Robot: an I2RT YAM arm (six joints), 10 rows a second.
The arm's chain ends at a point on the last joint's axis. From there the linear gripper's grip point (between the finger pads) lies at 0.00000 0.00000 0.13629 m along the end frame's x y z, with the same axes.
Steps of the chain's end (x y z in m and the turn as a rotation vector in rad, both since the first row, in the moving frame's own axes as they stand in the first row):
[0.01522, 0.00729, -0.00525, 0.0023, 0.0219, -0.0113]
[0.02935, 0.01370, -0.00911, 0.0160, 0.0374, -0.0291]
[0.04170, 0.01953, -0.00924, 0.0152, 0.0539, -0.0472]
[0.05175, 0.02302, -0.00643, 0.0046, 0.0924, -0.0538]
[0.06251, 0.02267, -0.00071, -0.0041, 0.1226, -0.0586]
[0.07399, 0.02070, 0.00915, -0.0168, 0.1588, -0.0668]
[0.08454, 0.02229, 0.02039, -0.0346, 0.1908, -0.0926]
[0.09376, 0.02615, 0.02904, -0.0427, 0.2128, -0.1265]
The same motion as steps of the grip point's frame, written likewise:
[0.01820, 0.00696, -0.00528, 0.0023, 0.0219, -0.0113]
[0.03441, 0.01145, -0.00922, 0.0160, 0.0374, -0.0291]
[0.04899, 0.01729, -0.00945, 0.0152, 0.0539, -0.0472]
[0.06430, 0.02206, -0.00701, 0.0046, 0.0924, -0.0538]
[0.07918, 0.02274, -0.00173, -0.0041, 0.1226, -0.0586]
[0.09560, 0.02226, 0.00742, -0.0168, 0.1588, -0.0668]
[0.11056, 0.02577, 0.01784, -0.0346, 0.1908, -0.0926]
[0.12282, 0.03008, 0.02585, -0.0427, 0.2128, -0.1265]

